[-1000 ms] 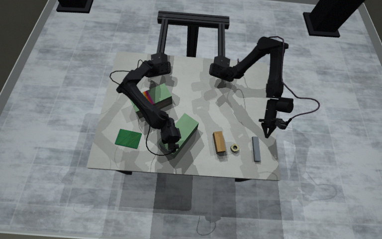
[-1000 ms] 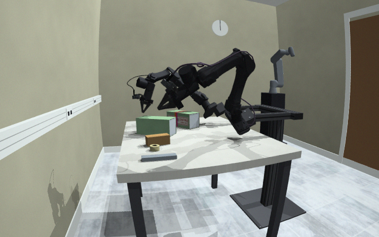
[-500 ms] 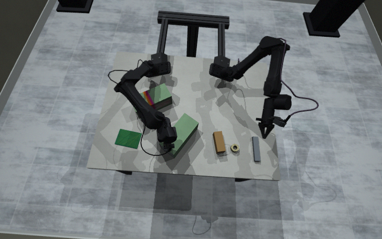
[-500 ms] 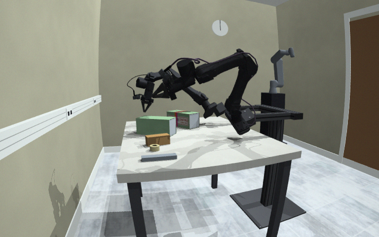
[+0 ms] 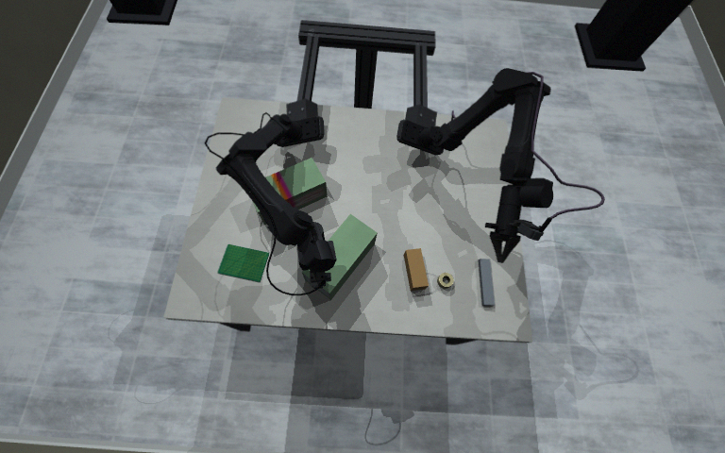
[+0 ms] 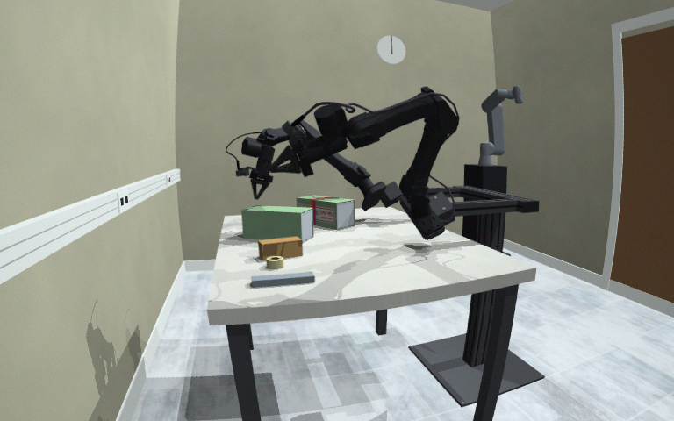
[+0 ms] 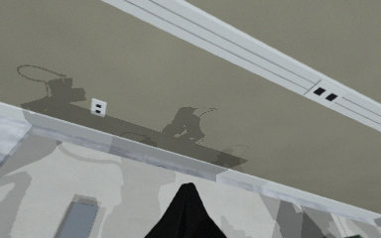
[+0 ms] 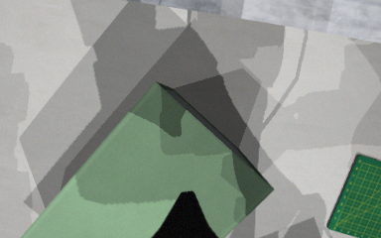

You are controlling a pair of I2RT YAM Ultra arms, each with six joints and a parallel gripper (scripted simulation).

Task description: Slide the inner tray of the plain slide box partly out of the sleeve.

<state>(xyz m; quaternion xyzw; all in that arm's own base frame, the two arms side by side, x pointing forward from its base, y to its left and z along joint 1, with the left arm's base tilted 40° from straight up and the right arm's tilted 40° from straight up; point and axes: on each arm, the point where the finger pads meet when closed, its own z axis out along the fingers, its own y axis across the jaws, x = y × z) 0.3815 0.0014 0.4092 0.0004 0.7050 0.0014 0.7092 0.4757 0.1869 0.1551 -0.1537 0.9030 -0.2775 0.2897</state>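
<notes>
Now: left hand 26 cm above the orange block, 18 cm to the left of it and 4 cm past it. The rest, counted from my left hand: grey bar: 28 cm below, 6 cm to the left, 1 cm behind.
</notes>
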